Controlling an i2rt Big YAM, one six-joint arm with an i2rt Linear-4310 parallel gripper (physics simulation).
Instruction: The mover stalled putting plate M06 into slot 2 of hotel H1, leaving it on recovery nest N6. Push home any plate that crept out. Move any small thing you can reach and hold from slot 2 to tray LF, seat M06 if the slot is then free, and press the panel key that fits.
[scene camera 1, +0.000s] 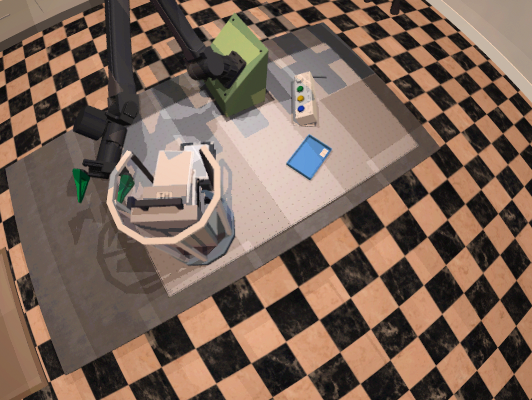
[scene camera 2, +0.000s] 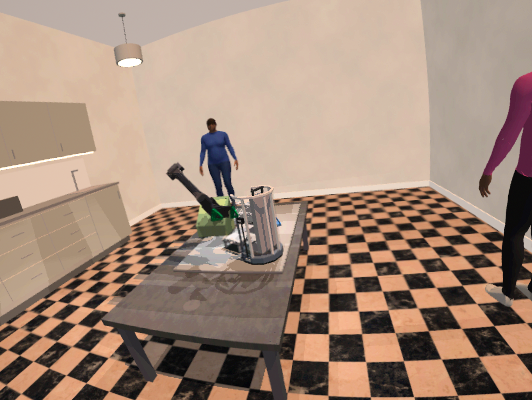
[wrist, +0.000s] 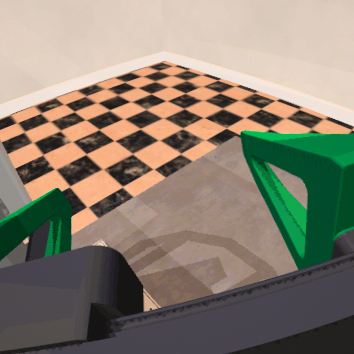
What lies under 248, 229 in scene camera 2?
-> A round plate rack.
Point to my gripper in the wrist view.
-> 149, 170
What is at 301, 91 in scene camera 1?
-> A white button box.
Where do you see my gripper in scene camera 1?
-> At 98, 205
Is my gripper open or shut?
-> Open.
